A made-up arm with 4 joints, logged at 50 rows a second.
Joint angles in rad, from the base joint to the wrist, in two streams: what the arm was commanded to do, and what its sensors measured. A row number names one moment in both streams.
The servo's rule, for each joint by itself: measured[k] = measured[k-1] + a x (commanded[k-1-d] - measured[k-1]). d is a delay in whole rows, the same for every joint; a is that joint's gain. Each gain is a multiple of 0.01, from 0.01 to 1. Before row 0 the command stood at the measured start. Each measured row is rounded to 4 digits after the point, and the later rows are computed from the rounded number. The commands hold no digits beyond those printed.
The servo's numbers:
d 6
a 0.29 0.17 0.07 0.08
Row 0, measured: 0.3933 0.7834 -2.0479 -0.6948
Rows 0 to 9, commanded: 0.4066 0.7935 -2.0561 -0.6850; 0.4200 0.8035 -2.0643 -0.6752; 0.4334 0.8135 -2.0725 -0.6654; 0.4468 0.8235 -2.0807 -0.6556; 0.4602 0.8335 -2.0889 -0.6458; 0.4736 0.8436 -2.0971 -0.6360; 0.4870 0.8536 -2.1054 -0.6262; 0.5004 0.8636 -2.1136 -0.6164; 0.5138 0.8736 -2.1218 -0.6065; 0.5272 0.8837 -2.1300 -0.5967
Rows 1 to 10, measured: 0.3933 0.7834 -2.0479 -0.6948; 0.3933 0.7834 -2.0479 -0.6948; 0.3933 0.7834 -2.0479 -0.6948; 0.3933 0.7834 -2.0479 -0.6948; 0.3933 0.7834 -2.0479 -0.6948; 0.3933 0.7834 -2.0479 -0.6948; 0.3972 0.7851 -2.0485 -0.6940; 0.4038 0.7882 -2.0496 -0.6925; 0.4124 0.7925 -2.0512 -0.6903; 0.4224 0.7978 -2.0533 -0.6875
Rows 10 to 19, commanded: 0.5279 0.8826 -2.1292 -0.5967; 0.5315 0.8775 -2.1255 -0.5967; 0.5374 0.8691 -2.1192 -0.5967; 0.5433 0.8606 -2.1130 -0.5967; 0.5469 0.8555 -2.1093 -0.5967; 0.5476 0.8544 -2.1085 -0.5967; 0.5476 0.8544 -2.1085 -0.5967; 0.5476 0.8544 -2.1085 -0.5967; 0.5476 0.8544 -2.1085 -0.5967; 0.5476 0.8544 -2.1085 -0.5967
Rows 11 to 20, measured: 0.4334 0.8039 -2.0558 -0.6842; 0.4451 0.8106 -2.0587 -0.6803; 0.4573 0.8179 -2.0620 -0.6760; 0.4698 0.8257 -2.0656 -0.6712; 0.4826 0.8338 -2.0695 -0.6660; 0.4955 0.8423 -2.0737 -0.6605; 0.5049 0.8492 -2.0776 -0.6554; 0.5126 0.8540 -2.0810 -0.6507; 0.5198 0.8566 -2.0837 -0.6464; 0.5266 0.8573 -2.0858 -0.6424
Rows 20 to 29, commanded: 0.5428 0.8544 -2.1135 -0.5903; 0.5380 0.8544 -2.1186 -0.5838; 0.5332 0.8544 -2.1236 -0.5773; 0.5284 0.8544 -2.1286 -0.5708; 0.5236 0.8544 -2.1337 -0.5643; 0.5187 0.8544 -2.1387 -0.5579; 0.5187 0.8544 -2.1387 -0.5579; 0.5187 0.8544 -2.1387 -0.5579; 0.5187 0.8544 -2.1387 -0.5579; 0.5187 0.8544 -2.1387 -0.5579
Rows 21 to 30, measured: 0.5325 0.8570 -2.0874 -0.6387; 0.5369 0.8566 -2.0889 -0.6353; 0.5400 0.8562 -2.0903 -0.6322; 0.5422 0.8559 -2.0916 -0.6294; 0.5438 0.8556 -2.0928 -0.6268; 0.5449 0.8554 -2.0939 -0.6244; 0.5443 0.8552 -2.0953 -0.6217; 0.5425 0.8551 -2.0969 -0.6187; 0.5398 0.8550 -2.0988 -0.6154; 0.5365 0.8549 -2.1009 -0.6118
